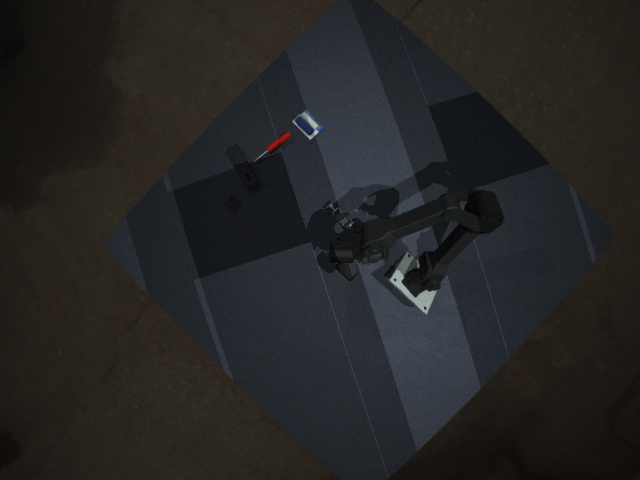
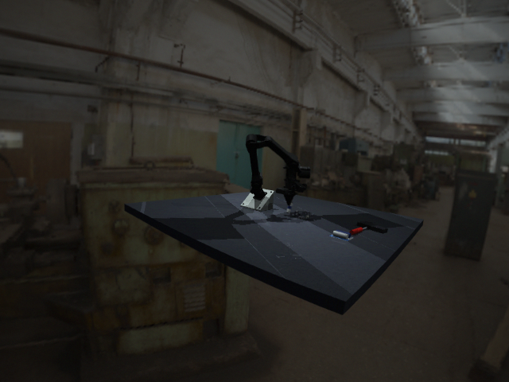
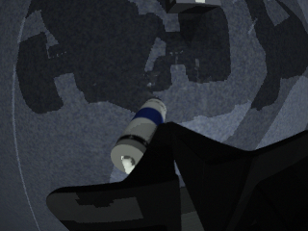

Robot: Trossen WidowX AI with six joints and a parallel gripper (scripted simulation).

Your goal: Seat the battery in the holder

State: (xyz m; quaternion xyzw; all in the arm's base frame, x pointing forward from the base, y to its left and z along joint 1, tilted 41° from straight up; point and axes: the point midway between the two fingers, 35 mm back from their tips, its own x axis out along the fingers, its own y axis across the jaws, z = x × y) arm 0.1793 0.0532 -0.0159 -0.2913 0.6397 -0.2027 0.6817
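Now: gripper tip 1 cm to the right of the battery and 1 cm above it. From my gripper tip the other things lie so: white box 43 cm ahead, 14 cm to the right, 3 cm below; then red-handled screwdriver 45 cm ahead, 1 cm to the left, 3 cm below; then dark square 39 cm ahead, 22 cm to the left, 4 cm below.
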